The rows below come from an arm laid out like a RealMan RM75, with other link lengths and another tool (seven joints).
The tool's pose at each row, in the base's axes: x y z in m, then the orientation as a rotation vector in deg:
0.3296, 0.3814, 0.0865, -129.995, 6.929, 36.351
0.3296, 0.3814, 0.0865, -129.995, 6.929, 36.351
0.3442, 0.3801, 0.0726, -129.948, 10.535, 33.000
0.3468, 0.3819, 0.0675, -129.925, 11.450, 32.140
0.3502, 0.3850, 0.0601, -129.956, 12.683, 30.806
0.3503, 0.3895, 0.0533, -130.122, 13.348, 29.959
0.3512, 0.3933, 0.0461, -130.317, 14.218, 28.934
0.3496, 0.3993, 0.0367, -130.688, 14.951, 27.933
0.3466, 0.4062, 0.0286, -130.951, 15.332, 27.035
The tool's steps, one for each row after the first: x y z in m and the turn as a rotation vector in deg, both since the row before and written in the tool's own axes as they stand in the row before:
0.0000, 0.0000, 0.0000, 0.000, 0.000, 0.000
0.0192, 0.0060, 0.0013, 1.297, 3.389, 1.390
0.0047, 0.0013, 0.0034, 0.323, 0.868, 0.354
0.0065, 0.0017, 0.0056, 0.402, 1.307, 0.427
0.0032, 0.0014, 0.0074, 0.095, 0.828, 0.201
0.0040, 0.0019, 0.0069, 0.119, 1.022, 0.292
0.0025, 0.0026, 0.0107, -0.076, 1.002, 0.215
0.0005, 0.0016, 0.0109, -0.028, 0.796, -0.009

